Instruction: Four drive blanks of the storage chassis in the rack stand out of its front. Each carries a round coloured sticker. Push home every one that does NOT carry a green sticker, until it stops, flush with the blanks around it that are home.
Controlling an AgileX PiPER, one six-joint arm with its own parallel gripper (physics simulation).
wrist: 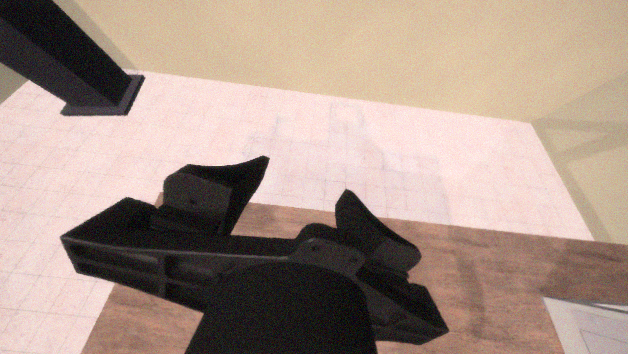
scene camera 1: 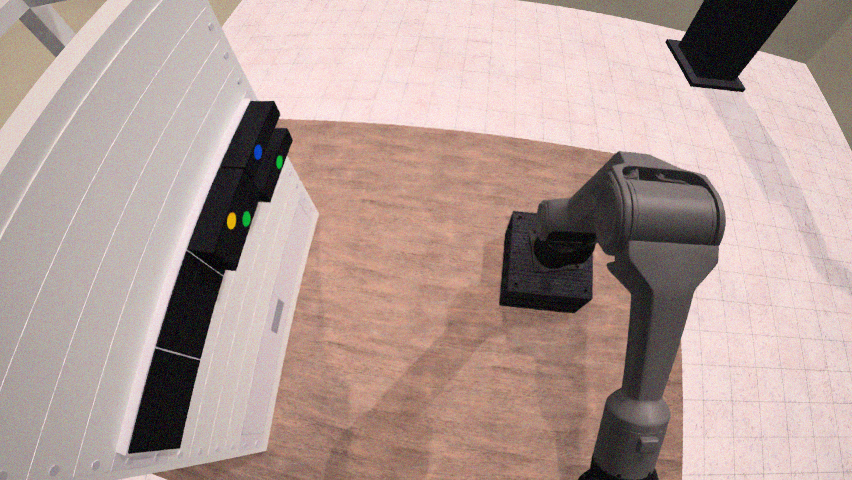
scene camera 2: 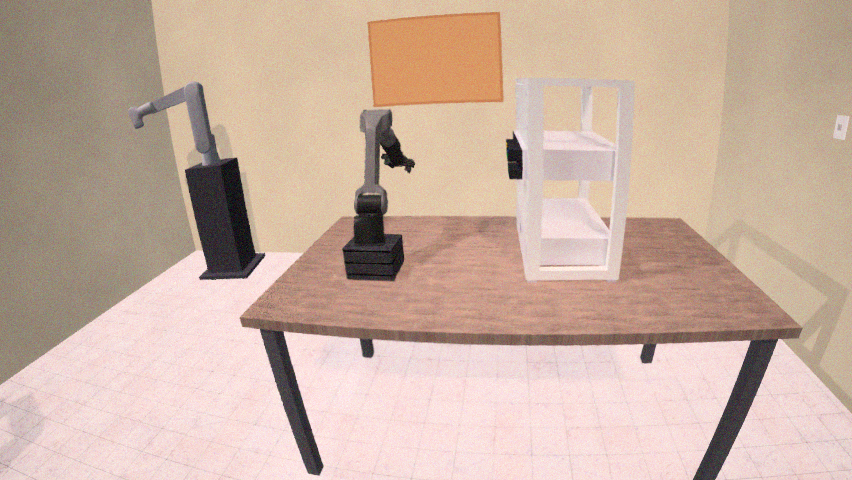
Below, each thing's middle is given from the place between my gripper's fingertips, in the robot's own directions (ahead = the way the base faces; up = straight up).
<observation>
The yellow-stickered blank [scene camera 1: 212, 236] is 48 cm to the right of my hand, 42 cm ahead of it and 16 cm above it. Also, from my hand: blue-stickered blank [scene camera 1: 247, 147] 59 cm to the right, 41 cm ahead, 16 cm above; white rack [scene camera 1: 129, 350] 55 cm ahead, 44 cm to the right, 7 cm above.
</observation>
